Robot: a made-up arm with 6 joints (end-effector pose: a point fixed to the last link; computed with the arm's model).
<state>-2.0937 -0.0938 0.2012 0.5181 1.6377 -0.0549</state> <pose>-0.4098 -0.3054 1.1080 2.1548 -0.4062 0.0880</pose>
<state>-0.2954 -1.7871 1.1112 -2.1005 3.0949 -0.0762</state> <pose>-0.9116 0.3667 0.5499 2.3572 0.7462 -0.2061</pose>
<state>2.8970 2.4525 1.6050 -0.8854 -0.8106 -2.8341</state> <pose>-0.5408 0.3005 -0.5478 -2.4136 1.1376 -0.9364</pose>
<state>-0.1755 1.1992 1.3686 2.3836 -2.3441 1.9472</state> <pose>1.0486 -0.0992 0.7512 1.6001 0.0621 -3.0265</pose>
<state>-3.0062 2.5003 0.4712 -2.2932 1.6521 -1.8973</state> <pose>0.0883 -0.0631 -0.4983 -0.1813 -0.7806 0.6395</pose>
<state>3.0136 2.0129 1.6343 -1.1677 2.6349 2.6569</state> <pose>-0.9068 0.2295 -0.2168 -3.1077 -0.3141 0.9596</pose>
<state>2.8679 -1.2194 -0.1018 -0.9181 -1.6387 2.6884</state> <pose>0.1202 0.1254 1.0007 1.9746 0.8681 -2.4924</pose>
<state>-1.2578 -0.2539 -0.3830 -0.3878 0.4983 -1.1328</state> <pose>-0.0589 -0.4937 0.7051 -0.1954 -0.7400 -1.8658</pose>
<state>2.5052 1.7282 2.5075 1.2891 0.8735 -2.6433</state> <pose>-0.5803 0.5595 0.7941 -1.7873 -1.1108 -2.1472</pose>
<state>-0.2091 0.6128 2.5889 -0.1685 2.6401 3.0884</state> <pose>0.0821 -0.2169 1.2982 -1.0909 0.9152 -2.3783</pose>
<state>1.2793 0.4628 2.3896 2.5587 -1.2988 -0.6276</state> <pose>-0.1223 -0.0005 1.3120 -1.1487 -0.5074 -1.2448</pose>
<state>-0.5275 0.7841 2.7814 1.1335 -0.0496 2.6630</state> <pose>-0.0390 -0.0834 1.1627 2.7671 -0.8726 -2.6392</pose>
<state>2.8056 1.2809 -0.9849 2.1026 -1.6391 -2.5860</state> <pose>-0.2484 0.0474 -0.0390 -2.9156 0.4969 2.2331</pose>
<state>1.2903 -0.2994 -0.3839 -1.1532 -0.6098 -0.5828</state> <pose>0.2558 0.4000 0.6197 -0.1619 -0.0337 1.4465</pose>
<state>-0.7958 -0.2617 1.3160 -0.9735 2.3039 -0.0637</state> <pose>-0.0446 -0.1293 1.4023 0.6705 0.9754 2.5677</pose>
